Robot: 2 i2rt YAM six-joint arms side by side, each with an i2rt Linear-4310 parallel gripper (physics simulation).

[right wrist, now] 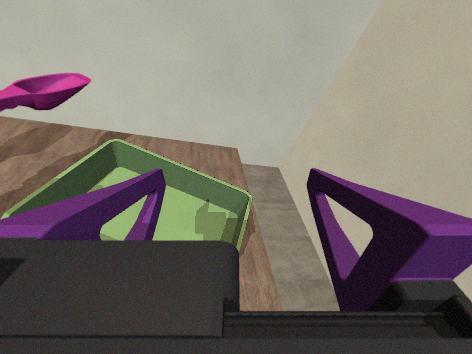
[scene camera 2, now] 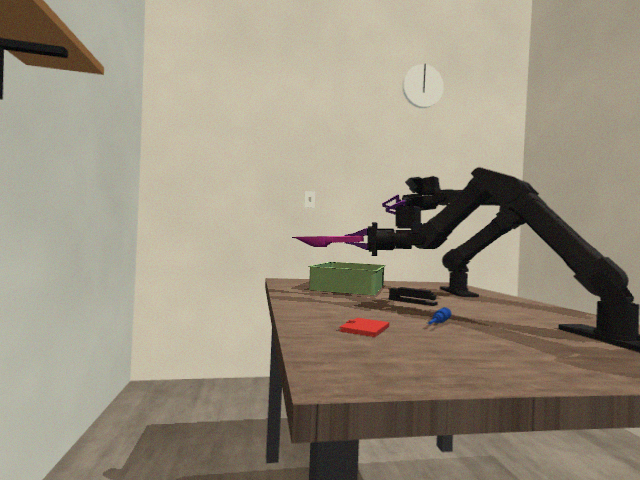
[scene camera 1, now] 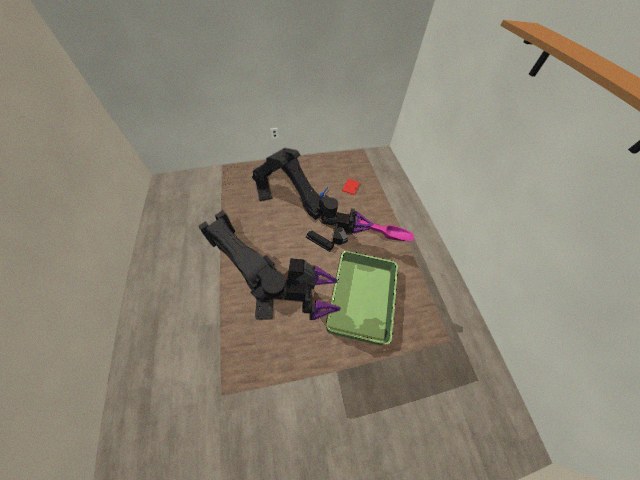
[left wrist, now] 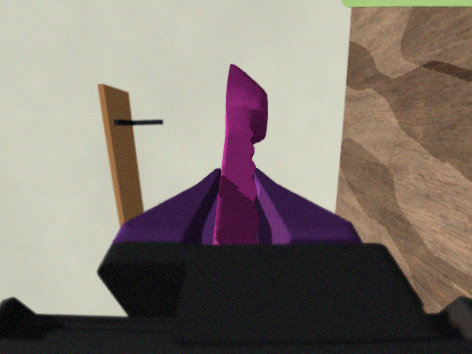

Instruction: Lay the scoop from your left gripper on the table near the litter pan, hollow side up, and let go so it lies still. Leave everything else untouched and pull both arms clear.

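Places are measured from the left arm's base along level axes (x right, y up, z back), in millimetres.
Where they show: left gripper, fingertip midpoint: (scene camera 2: 344, 239) (scene camera 1: 372, 226) (left wrist: 236, 177); right gripper, fingertip midpoint: (right wrist: 236, 176) (scene camera 2: 383, 207) (scene camera 1: 338, 294); left arm's base at its link origin: (scene camera 2: 616, 341) (scene camera 1: 263, 187); right arm's base at its link origin: (scene camera 2: 457, 292).
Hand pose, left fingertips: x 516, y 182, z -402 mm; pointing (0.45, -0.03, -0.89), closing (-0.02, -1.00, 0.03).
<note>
Things, the pixels of their centre, and the offset from my left fingertips. "spot": a spot on its surface instead. Level surfaces: height alone.
- pink scoop at the middle of its body: (left wrist: 246, 128) (right wrist: 24, 99) (scene camera 2: 327, 241) (scene camera 1: 385, 231) dx +32, dy -10, dz -47 mm
- table at its surface level: dy -182 mm
- green litter pan at the middle of its body: (right wrist: 155, 216) (scene camera 2: 349, 276) (scene camera 1: 362, 296) dx +234, dy -141, dz +106 mm
- black stapler-like object at the middle of its body: (scene camera 2: 412, 295) (scene camera 1: 319, 239) dx -87, dy -162, dz +196 mm
- small blue tool at the middle of its body: (scene camera 2: 438, 317) (scene camera 1: 321, 195) dx -358, dy -169, dz +107 mm
- flat red square at a spot on its surface: (scene camera 2: 364, 326) (scene camera 1: 351, 183) spot: dx -404, dy -173, dz -87 mm
The pink scoop (scene camera 1: 399, 233) (scene camera 2: 321, 240) (left wrist: 245, 115) (right wrist: 55, 91) is held by its handle, nearly level, hollow side up. My left gripper (scene camera 1: 370, 224) (scene camera 2: 348, 238) (left wrist: 236, 177) is shut on it, well above the table (scene camera 1: 268, 356) (scene camera 2: 465, 372). In scene camera 1 the scoop's tip appears at the table's right edge. The green litter pan (scene camera 1: 367, 289) (scene camera 2: 346, 279) (left wrist: 410, 2) (right wrist: 187, 215) stands on the table, below the scoop in that picture. My right gripper (scene camera 1: 338, 294) (scene camera 2: 387, 205) (right wrist: 236, 176) is open and empty, above the pan's left side in scene camera 1.
A black stapler-like object (scene camera 1: 320, 240) (scene camera 2: 412, 295) lies near the pan. A small blue tool (scene camera 1: 323, 192) (scene camera 2: 440, 315) and a flat red square (scene camera 1: 351, 186) (scene camera 2: 364, 326) lie farther from it. An orange-brown shelf (scene camera 1: 578, 56) (scene camera 2: 51, 31) (left wrist: 120, 160) is on the wall.
</note>
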